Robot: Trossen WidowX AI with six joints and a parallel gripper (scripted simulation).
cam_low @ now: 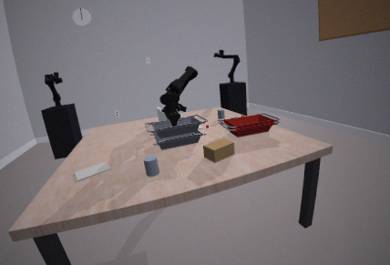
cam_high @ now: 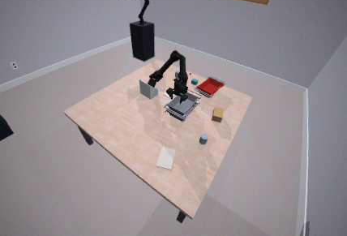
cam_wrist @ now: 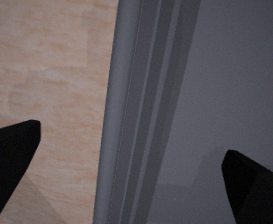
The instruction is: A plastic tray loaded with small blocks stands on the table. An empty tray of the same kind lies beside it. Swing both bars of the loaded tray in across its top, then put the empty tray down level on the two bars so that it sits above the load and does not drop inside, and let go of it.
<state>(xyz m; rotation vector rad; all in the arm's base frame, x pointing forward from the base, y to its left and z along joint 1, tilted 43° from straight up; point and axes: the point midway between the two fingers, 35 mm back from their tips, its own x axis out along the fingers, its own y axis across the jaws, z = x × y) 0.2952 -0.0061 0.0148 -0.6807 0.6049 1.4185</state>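
Now: gripper tip 7 cm short of the grey tray and 3 cm below it. Also, from my gripper tip: tan box 35 cm ahead, 14 cm to the left, 5 cm below; then teal block 46 cm to the left, 7 cm behind, 6 cm below.
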